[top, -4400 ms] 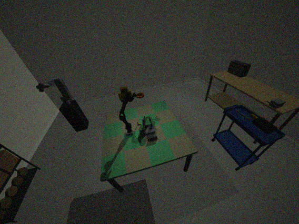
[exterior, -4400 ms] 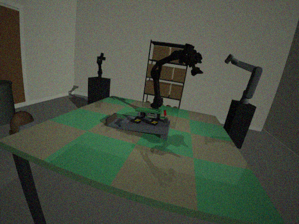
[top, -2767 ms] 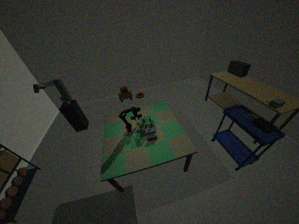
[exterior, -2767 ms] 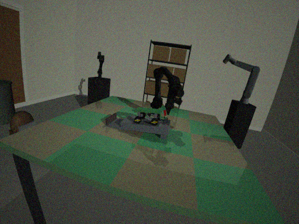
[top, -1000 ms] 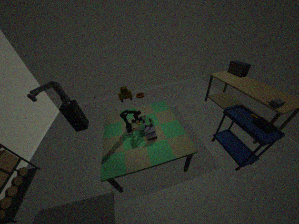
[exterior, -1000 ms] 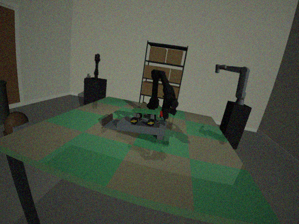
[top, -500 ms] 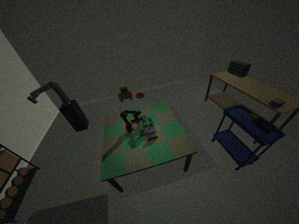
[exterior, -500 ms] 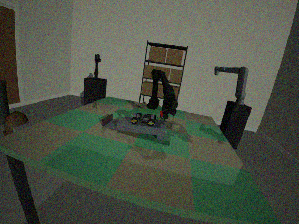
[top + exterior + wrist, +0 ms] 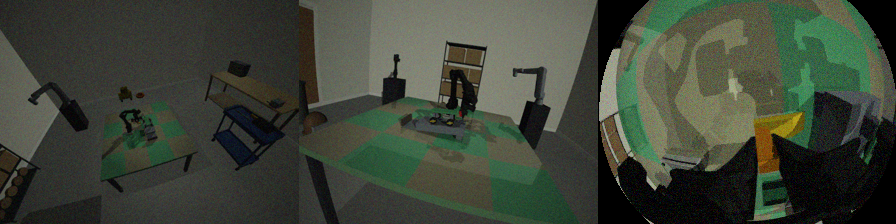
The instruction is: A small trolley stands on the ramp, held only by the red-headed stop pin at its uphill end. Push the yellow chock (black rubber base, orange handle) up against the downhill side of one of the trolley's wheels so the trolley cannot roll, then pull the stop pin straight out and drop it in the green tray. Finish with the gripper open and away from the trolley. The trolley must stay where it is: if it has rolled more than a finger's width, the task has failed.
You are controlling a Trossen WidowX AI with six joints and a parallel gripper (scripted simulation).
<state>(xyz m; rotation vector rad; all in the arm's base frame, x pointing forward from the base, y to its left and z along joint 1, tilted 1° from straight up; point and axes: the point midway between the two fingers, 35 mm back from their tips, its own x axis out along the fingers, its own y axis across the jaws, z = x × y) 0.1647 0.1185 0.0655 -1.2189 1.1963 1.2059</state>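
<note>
Right now my gripper tip is 14 cm short of the red-headed stop pin, 1 cm to the left of it and 7 cm below it. Also, from my gripper tip: dark green tray 3 cm ahead, 22 cm to the right, 7 cm below; yellow chock 2 cm ahead, 1 cm below; grey ramp 16 cm ahead, 13 cm to the right, 1 cm below.
</note>
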